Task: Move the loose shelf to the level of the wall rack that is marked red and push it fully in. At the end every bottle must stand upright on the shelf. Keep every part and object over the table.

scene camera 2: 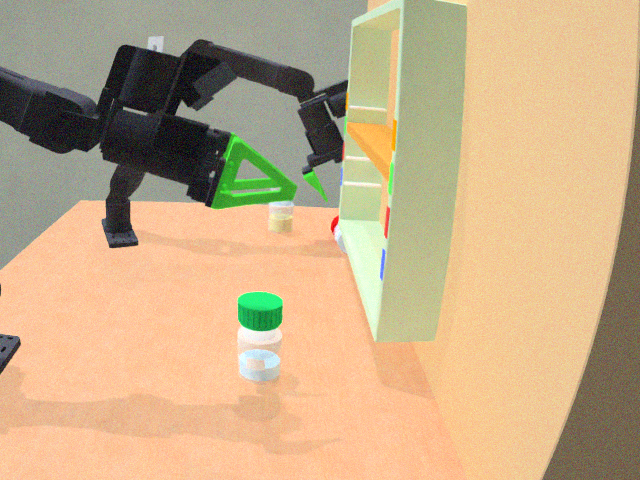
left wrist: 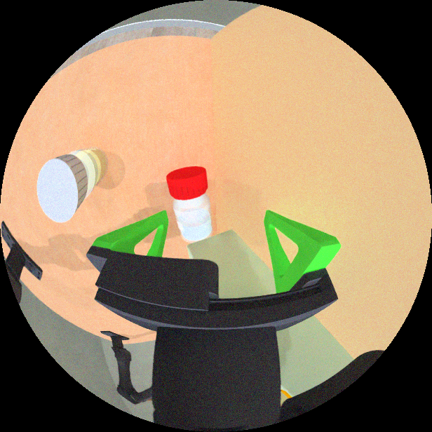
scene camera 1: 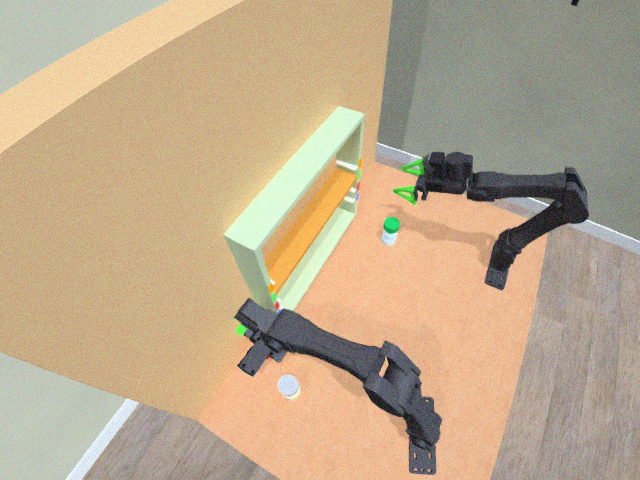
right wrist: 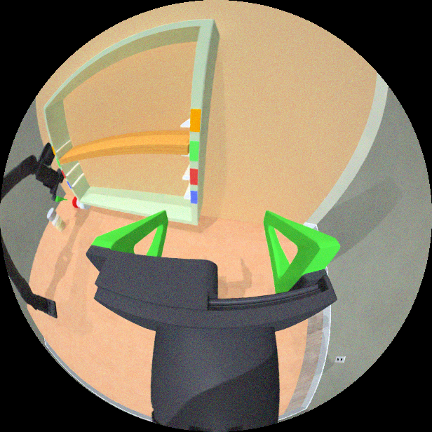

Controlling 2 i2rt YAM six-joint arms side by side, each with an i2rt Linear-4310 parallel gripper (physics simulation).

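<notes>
The orange loose shelf (scene camera 1: pixel 310 232) (scene camera 2: pixel 374 139) (right wrist: pixel 130 142) lies in the pale green wall rack (scene camera 1: pixel 297 178) (scene camera 2: pixel 429 155) (right wrist: pixel 203 75) at the green mark, above the red mark (scene camera 2: pixel 386 222) (right wrist: pixel 194 176). No bottle shows on it. The red-capped bottle (left wrist: pixel 189 184) (scene camera 2: pixel 334 225) (right wrist: pixel 76 202) lies on its side by the rack's end. The green-capped bottle (scene camera 1: pixel 390 232) (scene camera 2: pixel 260 315) and white-capped bottle (scene camera 1: pixel 288 386) (scene camera 2: pixel 280 222) (left wrist: pixel 57 190) stand upright on the table. My left gripper (left wrist: pixel 215 215) is open above the red-capped bottle. My right gripper (scene camera 1: pixel 398 179) (right wrist: pixel 215 215) is open, above and behind the green-capped bottle.
The tan wall (scene camera 1: pixel 155 170) (scene camera 2: pixel 537 155) rises behind the rack. In scene camera 1, the white-capped bottle stands near my left forearm (scene camera 1: pixel 330 346). The table (scene camera 1: pixel 439 320) ends at the wood floor (scene camera 1: pixel 568 361) on the right.
</notes>
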